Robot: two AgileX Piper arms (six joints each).
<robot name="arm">
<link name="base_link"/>
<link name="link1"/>
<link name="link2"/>
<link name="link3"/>
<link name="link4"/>
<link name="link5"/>
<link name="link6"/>
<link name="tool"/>
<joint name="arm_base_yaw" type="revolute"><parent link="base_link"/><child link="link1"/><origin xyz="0 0 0.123"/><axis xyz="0 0 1"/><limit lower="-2.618" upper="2.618"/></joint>
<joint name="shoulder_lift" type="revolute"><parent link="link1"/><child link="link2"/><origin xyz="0 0 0"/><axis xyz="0 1 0"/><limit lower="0" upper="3.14"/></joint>
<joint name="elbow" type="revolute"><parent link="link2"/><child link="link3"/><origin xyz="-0.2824 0 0.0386"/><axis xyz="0 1 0"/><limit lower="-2.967" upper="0"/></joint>
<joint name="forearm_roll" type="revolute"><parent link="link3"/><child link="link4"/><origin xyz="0.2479 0 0.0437"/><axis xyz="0.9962 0 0.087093"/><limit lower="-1.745" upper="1.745"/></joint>
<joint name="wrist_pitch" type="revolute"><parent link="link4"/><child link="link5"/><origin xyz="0 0 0"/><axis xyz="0 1 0"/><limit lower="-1.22" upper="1.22"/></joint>
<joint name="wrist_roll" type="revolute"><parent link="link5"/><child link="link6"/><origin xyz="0.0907 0 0.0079"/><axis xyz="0.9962 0 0.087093"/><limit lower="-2.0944" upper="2.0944"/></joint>
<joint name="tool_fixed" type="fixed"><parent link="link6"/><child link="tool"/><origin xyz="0 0 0" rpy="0 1.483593 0"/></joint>
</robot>
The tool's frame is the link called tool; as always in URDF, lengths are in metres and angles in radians.
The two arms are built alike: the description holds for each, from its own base.
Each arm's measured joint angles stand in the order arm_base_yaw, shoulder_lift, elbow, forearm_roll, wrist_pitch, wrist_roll.
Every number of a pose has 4 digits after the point. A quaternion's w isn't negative.
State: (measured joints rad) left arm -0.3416 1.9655 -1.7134 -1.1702 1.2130 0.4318; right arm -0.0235 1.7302 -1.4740 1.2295 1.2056 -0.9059
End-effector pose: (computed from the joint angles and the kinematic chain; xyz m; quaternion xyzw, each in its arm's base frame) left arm 0.3705 -0.2151 0.3113 0.1808 0.8223 -0.5294 0.1043; right arm 0.3628 0.0716 0.3416 -0.2095 0.8001 0.4615 0.3208
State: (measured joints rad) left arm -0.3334 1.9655 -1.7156 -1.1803 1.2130 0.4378; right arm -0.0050 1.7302 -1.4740 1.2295 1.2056 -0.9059
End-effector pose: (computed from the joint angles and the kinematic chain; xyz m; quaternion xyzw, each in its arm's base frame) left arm 0.3724 -0.2124 0.3127 0.1783 0.8200 -0.5328 0.1089; right arm 0.3615 0.0783 0.3416 -0.2169 0.7982 0.4644 0.3166
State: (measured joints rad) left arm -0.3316 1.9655 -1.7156 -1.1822 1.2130 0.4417; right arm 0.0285 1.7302 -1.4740 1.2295 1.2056 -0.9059
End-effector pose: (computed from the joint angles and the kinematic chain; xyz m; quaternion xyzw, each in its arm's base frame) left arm 0.3728 -0.2118 0.3128 0.1788 0.8194 -0.5332 0.1104; right arm 0.3586 0.0904 0.3416 -0.2303 0.7944 0.4696 0.3087
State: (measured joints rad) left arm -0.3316 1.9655 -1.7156 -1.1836 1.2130 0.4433; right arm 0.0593 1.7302 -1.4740 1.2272 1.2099 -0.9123
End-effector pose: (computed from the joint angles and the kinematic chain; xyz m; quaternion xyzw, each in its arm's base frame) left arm 0.3728 -0.2119 0.3129 0.1792 0.8190 -0.5337 0.1108; right arm 0.3553 0.1014 0.3415 -0.2466 0.7901 0.4735 0.3012
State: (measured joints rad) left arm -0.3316 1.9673 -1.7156 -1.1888 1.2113 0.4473; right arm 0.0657 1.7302 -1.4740 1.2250 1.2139 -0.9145
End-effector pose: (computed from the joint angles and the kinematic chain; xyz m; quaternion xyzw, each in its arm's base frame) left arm 0.3733 -0.2122 0.3126 0.1789 0.8179 -0.5353 0.1118; right arm 0.3542 0.1037 0.3413 -0.2516 0.7891 0.4743 0.2985
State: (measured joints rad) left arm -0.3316 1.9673 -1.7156 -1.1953 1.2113 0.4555; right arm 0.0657 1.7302 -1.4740 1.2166 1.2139 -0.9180
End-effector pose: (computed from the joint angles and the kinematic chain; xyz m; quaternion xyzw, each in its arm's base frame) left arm 0.3733 -0.2124 0.3131 0.1809 0.8157 -0.5375 0.1140; right arm 0.3541 0.1035 0.3406 -0.2549 0.7903 0.4707 0.2982
